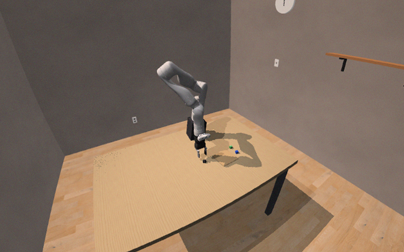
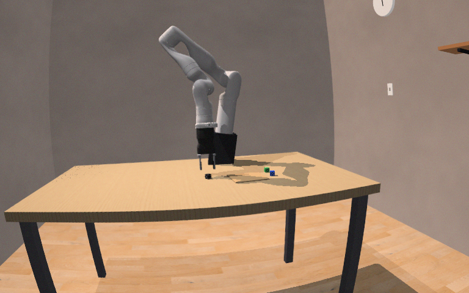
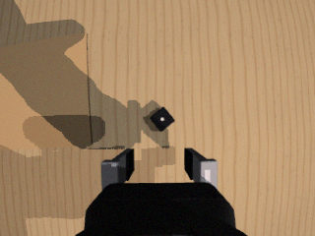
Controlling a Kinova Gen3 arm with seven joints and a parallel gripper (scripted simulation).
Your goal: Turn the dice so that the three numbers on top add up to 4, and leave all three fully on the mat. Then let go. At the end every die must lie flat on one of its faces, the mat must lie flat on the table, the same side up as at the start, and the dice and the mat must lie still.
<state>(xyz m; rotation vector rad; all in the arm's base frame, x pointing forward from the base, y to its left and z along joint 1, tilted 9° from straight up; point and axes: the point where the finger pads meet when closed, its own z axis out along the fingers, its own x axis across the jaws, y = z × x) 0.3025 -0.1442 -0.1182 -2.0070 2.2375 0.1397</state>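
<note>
The black die lies 40 mm below my hand, 40 mm ahead of it and 10 mm to the right of it. The rest, counted from my hand: tan mat (150 mm to the left, 90 mm ahead, 50 mm below); then blue die (250 mm to the left, 110 mm ahead, 40 mm below); then green die (260 mm to the left, 40 mm below, 30 mm ahead).
</note>
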